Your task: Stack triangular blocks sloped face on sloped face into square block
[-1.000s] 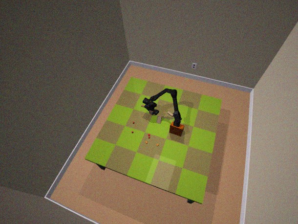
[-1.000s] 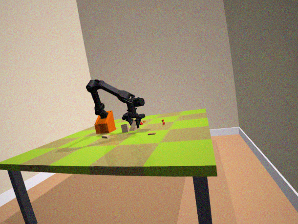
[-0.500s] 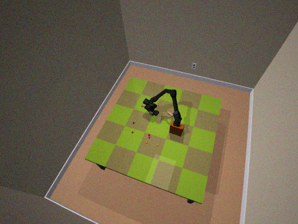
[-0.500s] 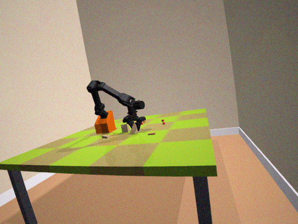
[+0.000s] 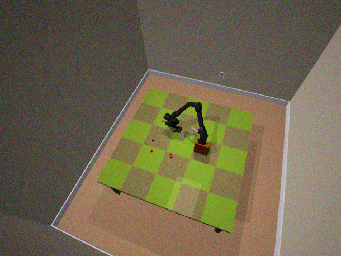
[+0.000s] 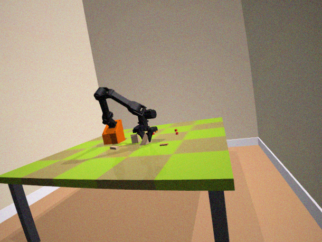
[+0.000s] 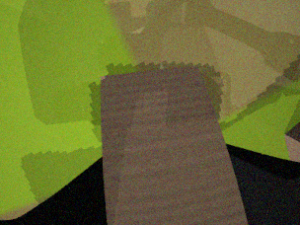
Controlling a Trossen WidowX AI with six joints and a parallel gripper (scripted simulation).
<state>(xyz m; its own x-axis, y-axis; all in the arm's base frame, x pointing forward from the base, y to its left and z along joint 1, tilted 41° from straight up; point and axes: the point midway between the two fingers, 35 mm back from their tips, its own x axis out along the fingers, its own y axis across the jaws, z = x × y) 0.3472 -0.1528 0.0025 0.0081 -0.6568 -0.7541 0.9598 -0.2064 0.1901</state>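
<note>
My gripper tip is now 10 mm to the right of the triangular block and 10 mm below it. Round my gripper tip: small flat tan piece: 210 mm behind, 90 mm to the right; then small brown bar: 150 mm ahead, 70 mm to the right.
</note>
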